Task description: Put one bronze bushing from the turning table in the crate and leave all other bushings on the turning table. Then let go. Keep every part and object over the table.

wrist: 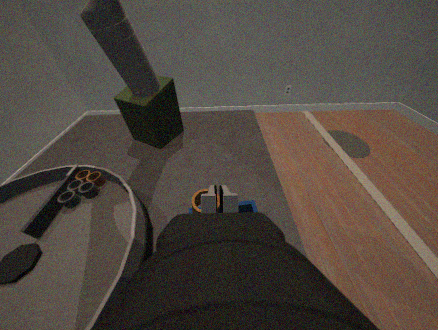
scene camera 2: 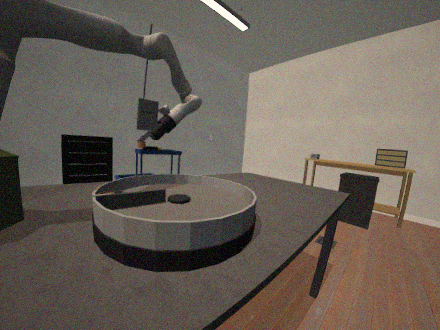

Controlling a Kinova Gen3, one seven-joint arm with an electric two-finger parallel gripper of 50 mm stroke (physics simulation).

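Seen in the pictures: gripper, fingertip midpoint: (wrist: 218, 194) (scene camera 2: 139, 142); arm's base, origin of the base link: (wrist: 146, 88).
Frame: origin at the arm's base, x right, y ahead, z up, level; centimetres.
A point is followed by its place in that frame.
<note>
My gripper (scene camera 2: 143, 140) {x -20.4, y 44.0, z 2.7 cm} (wrist: 218, 194) {x -20.4, y 44.0, z 2.7 cm} is shut on a bronze bushing (scene camera 2: 141, 144) {x -17.4, y 44.3, z 1.8 cm} (wrist: 194, 201) {x -17.7, y 44.9, z 3.0 cm} and holds it raised above table height, outside the turning table (scene camera 2: 175, 234) {x 33.3, y 34.4, z -11.3 cm} (wrist: 134, 215) {x -4.6, y 39.3, z -9.2 cm}. The blue crate (wrist: 254, 204) {x -28.6, y 36.3, z -13.2 cm} shows in the wrist view behind the fingers and bushing; the gripper body hides most of it. On the turning table, beside its dark divider (scene camera 2: 132, 199) {x 15.2, y 32.6, z -10.8 cm} (wrist: 47, 217) {x 14.6, y 37.4, z -11.3 cm}, stand two bronze bushings (wrist: 83, 171) {x 13.1, y 25.4, z -10.6 cm} (wrist: 93, 172) {x 10.1, y 26.1, z -10.4 cm} and three grey ones (wrist: 74, 181) {x 13.5, y 28.7, z -10.5 cm} (wrist: 86, 182) {x 10.2, y 29.3, z -10.4 cm} (wrist: 65, 192) {x 13.6, y 31.9, z -10.5 cm}. How high the held bushing is over the crate I cannot tell.
The turning table has a raised rim and a dark hub (scene camera 2: 179, 199) {x 16.9, y 44.5, z -12.1 cm} (wrist: 20, 263) {x 14.4, y 45.6, z -12.1 cm}. The green pedestal (scene camera 2: 10, 192) {x 1.2, y 7.3, z -10.3 cm} (wrist: 152, 117) {x -1.7, y 7.7, z -6.1 cm} carries the arm. The grey table (scene camera 2: 295, 200) {x 29.7, y 95.2, z -18.2 cm} (wrist: 220, 150) {x -22.6, y 11.2, z -18.2 cm} ends at a straight edge beside the wooden floor. A blue stand (scene camera 2: 159, 151) is in the background.
</note>
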